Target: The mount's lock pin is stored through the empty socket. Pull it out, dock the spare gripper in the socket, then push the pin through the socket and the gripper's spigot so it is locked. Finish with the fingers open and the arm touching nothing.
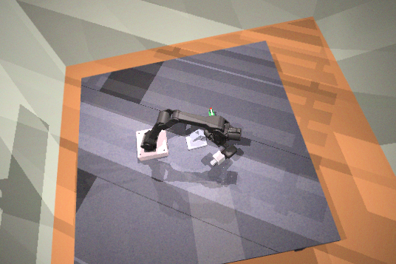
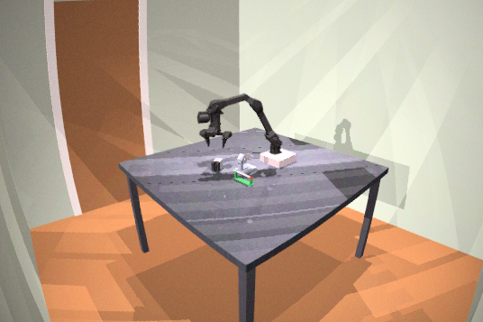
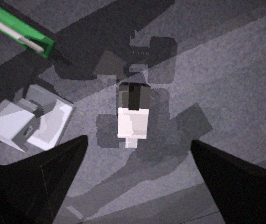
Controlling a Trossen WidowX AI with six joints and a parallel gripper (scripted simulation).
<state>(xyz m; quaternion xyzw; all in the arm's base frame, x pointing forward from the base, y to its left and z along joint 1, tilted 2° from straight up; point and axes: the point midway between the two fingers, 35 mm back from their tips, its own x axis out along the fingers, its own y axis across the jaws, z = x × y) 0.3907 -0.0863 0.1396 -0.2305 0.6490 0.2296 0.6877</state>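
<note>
Right now my gripper tip is 2 cm past the spare gripper, 1 cm to the left of it and 11 cm above it. Also, from my gripper tip: green bracket (3 cm behind, 24 cm to the left, 12 cm below); then grey mount (12 cm behind, 12 cm to the left, 9 cm below).
</note>
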